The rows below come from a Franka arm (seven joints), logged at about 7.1 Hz.
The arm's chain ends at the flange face. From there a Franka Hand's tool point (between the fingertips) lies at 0.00 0.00 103.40 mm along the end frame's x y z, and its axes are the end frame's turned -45 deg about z.
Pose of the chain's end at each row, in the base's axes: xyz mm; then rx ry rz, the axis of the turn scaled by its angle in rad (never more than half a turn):
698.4 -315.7 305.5 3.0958 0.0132 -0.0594
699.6 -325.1 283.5 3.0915 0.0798 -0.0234
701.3 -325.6 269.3 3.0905 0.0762 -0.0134
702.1 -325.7 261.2 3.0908 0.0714 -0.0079
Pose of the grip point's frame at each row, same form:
694.5 -320.4 202.3 2.8713 1.2037 -0.0821
698.2 -330.2 180.2 2.8340 1.2605 -0.0508
700.5 -330.8 166.0 2.8324 1.2559 -0.0421
701.7 -330.9 157.9 2.8333 1.2510 -0.0369

